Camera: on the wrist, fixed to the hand. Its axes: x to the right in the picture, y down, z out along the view.
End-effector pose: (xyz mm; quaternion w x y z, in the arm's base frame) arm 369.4 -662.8 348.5 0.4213 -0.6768 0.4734 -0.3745
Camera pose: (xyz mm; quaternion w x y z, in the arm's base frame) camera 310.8 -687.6 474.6 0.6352 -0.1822 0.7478 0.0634
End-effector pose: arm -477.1 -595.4 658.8 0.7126 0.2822 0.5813 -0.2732
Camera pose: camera -610.2 -585.7 612.6 0.7451 0.6057 0.1453 0.2384
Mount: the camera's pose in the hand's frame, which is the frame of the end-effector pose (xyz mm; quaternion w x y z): 21.5 -92.7 -104.4 0.7212 0.0431 -0.0968 0.6845
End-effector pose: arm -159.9 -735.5 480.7 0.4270 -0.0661 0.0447 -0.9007
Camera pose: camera -260.5 -691.1 392.1 0.9317 -0.0859 -0.0027 -0.3529
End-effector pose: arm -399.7 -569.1 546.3 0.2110 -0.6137 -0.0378 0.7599
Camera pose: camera -278.6 -498.1 530.5 0.3452 0.3858 -0.4052 -0.7535
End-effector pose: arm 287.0 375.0 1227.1 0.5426 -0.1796 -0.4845 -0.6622
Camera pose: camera 226.9 270.5 1153.5 0.8055 -0.5019 -0.3076 -0.0679
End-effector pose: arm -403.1 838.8 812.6 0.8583 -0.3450 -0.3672 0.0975
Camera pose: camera -323.0 724.6 834.8 0.5316 -0.4537 -0.1076 0.7071
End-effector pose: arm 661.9 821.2 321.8 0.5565 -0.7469 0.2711 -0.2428
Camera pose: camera 620.8 755.3 439.8 0.6260 -0.3526 0.6425 0.2664
